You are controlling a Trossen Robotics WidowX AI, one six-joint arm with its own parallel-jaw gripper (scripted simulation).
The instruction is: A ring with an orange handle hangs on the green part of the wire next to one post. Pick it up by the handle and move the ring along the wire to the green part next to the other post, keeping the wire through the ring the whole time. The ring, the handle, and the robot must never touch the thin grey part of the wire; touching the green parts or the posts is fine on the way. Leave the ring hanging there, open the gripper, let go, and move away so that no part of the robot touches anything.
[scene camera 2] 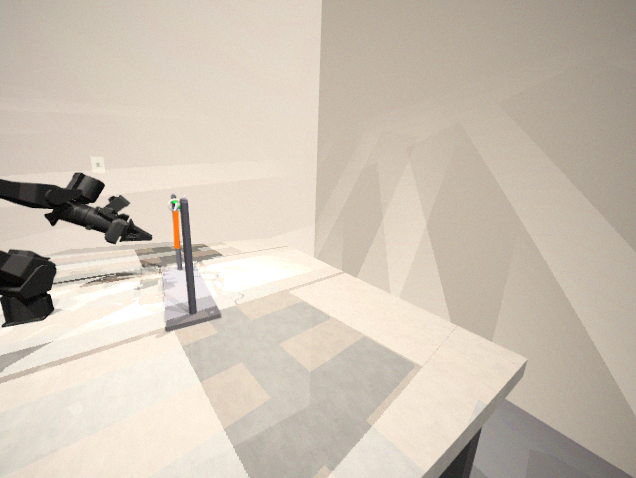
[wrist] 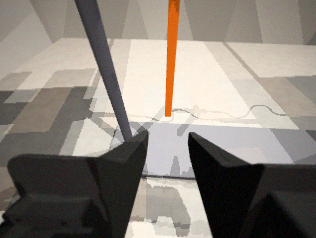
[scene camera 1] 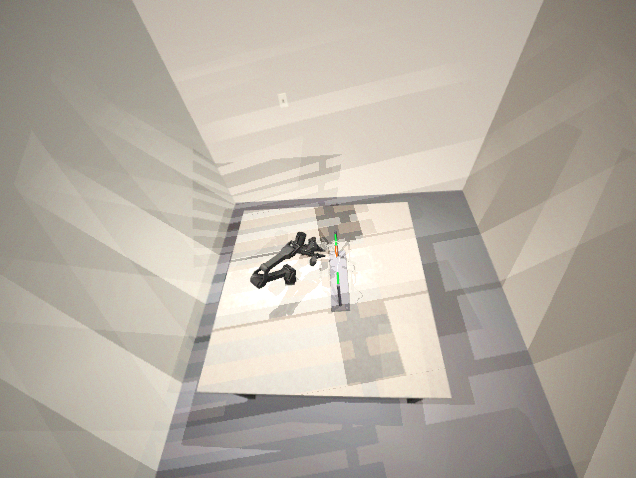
Labels:
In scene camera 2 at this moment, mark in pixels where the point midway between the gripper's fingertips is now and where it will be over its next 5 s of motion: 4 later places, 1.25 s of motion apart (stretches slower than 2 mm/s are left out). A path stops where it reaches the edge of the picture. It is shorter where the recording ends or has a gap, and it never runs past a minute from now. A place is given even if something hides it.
My gripper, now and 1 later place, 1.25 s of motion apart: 152,237; 133,230

